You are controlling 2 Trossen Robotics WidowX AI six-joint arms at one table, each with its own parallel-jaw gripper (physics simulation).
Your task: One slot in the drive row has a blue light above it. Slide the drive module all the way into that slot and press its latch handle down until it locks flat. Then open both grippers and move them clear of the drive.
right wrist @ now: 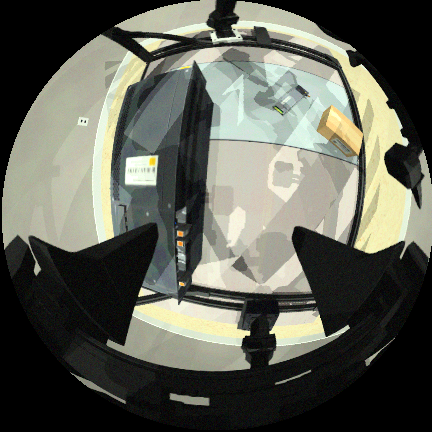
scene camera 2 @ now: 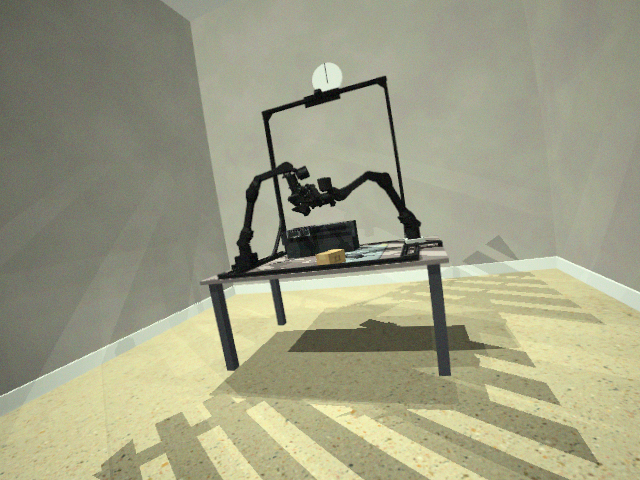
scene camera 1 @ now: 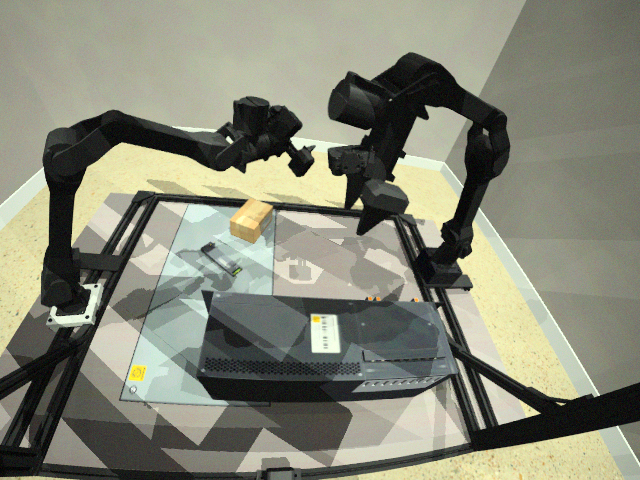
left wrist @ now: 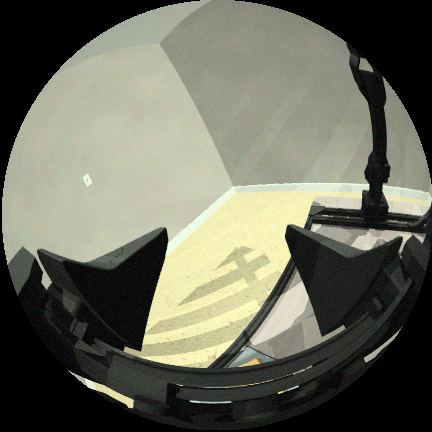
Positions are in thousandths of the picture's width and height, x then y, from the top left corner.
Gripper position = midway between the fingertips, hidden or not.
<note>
My left gripper (scene camera 1: 477,282) is open and holds nothing. Also in view: a tan cardboard box (scene camera 1: 398,451). My right gripper (scene camera 1: 551,459) is open and holds nothing.
The tan cardboard box is seen too in the right wrist view (right wrist: 772,291). My left gripper shows as well in the left wrist view (left wrist: 529,538). My right gripper also shows in the right wrist view (right wrist: 527,536).
</note>
